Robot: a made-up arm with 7 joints.
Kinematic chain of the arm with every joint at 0, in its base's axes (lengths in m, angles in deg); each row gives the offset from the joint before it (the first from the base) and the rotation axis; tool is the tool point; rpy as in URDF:
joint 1: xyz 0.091 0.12 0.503 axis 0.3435 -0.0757 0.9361
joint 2: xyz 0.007 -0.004 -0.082 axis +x
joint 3: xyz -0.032 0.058 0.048 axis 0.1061 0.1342 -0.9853
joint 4: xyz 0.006 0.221 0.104 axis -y
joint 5: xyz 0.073 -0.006 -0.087 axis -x
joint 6: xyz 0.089 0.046 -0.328 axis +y
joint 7: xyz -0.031 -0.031 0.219 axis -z
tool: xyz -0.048 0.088 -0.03 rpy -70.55 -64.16 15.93
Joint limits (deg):
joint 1: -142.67..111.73
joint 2: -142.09..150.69
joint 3: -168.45..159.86
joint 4: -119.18..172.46
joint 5: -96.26..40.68
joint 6: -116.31..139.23
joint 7: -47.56..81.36
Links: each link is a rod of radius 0.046 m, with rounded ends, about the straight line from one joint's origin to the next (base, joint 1, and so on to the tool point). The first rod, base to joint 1, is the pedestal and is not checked.
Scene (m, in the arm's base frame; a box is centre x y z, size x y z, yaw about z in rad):
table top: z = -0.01
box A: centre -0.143 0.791 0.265 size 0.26 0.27 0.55 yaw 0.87
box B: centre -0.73 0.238 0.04 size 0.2 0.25 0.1 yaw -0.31
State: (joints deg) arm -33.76 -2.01 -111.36 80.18 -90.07 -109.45 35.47
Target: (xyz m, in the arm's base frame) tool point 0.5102 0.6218 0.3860
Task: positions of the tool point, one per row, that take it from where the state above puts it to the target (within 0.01 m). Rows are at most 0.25 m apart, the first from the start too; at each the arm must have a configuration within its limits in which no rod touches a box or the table.
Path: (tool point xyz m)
1: -0.4902 0.3364 0.3890
2: -0.4429 0.4036 0.4192
3: -0.3991 0.4342 0.5065
4: -0.3606 0.4084 0.6238
5: -0.3216 0.3213 0.7385
6: -0.2280 0.4954 0.7317
7: -0.0776 0.6340 0.6888
8: 0.1135 0.7117 0.6117
9: 0.3201 0.7099 0.5072
10: 0.5102 0.6218 0.3860

